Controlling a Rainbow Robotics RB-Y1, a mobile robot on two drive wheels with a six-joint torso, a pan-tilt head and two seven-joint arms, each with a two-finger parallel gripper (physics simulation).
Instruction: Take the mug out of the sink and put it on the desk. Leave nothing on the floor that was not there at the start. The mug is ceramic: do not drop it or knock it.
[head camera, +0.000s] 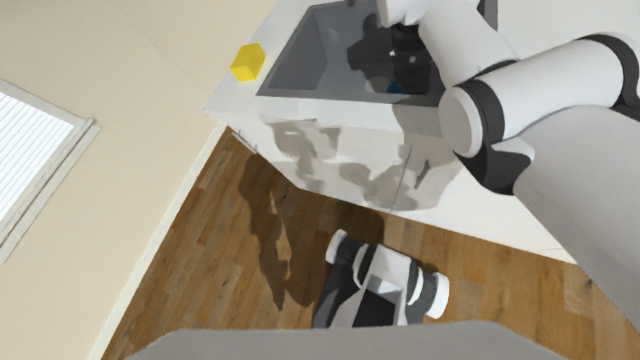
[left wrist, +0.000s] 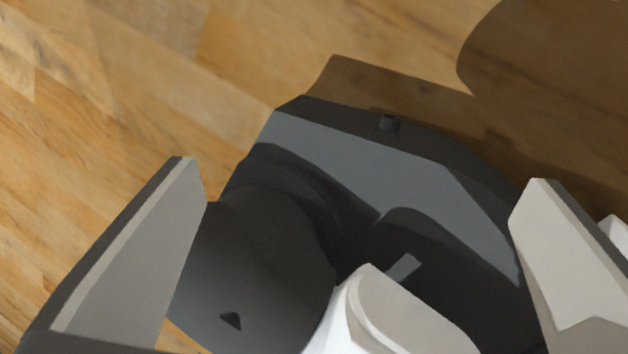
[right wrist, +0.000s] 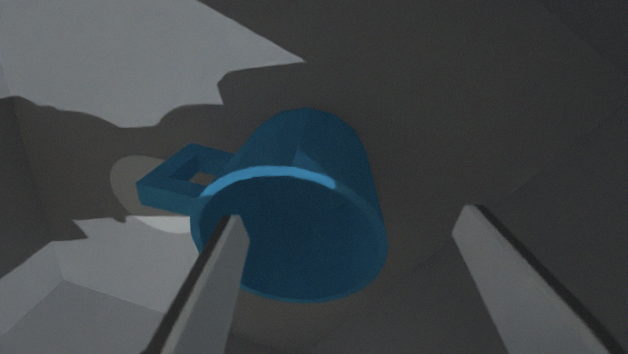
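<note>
The blue mug is in the grey sink. In the right wrist view its opening faces the camera and its handle points to the left, near a pale round drain. My right gripper is open. Its picture-left finger overlaps the mug's opening; the other finger is to the right of the mug, apart from it in the picture. Whether the first finger is inside or above the rim I cannot tell. My right arm hides part of the mug in the head view. My left gripper is open and empty, over the robot's own base.
A yellow block sits on the white counter, left of the sink. Cabinet doors are below it, with handles. The robot's base stands on the wooden floor in front. A wall with a window is at the left.
</note>
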